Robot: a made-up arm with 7 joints. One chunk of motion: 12 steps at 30 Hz.
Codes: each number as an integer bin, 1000 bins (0 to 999) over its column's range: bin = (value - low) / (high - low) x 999, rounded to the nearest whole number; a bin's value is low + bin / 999 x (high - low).
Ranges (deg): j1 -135..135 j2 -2.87..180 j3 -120.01..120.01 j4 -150..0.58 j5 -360.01..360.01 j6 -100.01..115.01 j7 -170.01..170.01
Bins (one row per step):
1: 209 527 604 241 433 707 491
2: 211 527 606 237 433 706 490
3: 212 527 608 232 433 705 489
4: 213 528 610 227 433 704 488
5: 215 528 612 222 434 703 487
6: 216 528 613 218 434 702 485
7: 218 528 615 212 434 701 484
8: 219 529 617 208 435 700 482
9: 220 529 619 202 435 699 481
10: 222 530 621 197 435 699 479
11: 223 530 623 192 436 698 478
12: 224 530 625 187 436 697 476
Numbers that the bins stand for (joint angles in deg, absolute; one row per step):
1: -78.51 93.60 25.11 -113.67 -47.93 52.16 -2.89
2: -77.97 93.60 25.59 -114.28 -47.93 51.95 -3.23
3: -77.70 93.60 26.07 -115.03 -47.93 51.73 -3.57
4: -77.43 93.78 26.55 -115.78 -47.93 51.52 -3.91
5: -76.89 93.78 27.03 -116.54 -47.21 51.30 -4.25
6: -76.62 93.78 27.27 -117.14 -47.21 51.09 -4.94
7: -76.08 93.78 27.75 -118.05 -47.21 50.87 -5.28
8: -75.81 93.97 28.23 -118.65 -46.49 50.65 -5.96
9: -75.54 93.97 28.71 -119.55 -46.49 50.44 -6.30
10: -75.00 94.15 29.19 -120.31 -46.49 50.44 -6.98
11: -74.73 94.15 29.67 -121.06 -45.77 50.22 -7.32
12: -74.46 94.15 30.15 -121.81 -45.77 50.01 -8.00

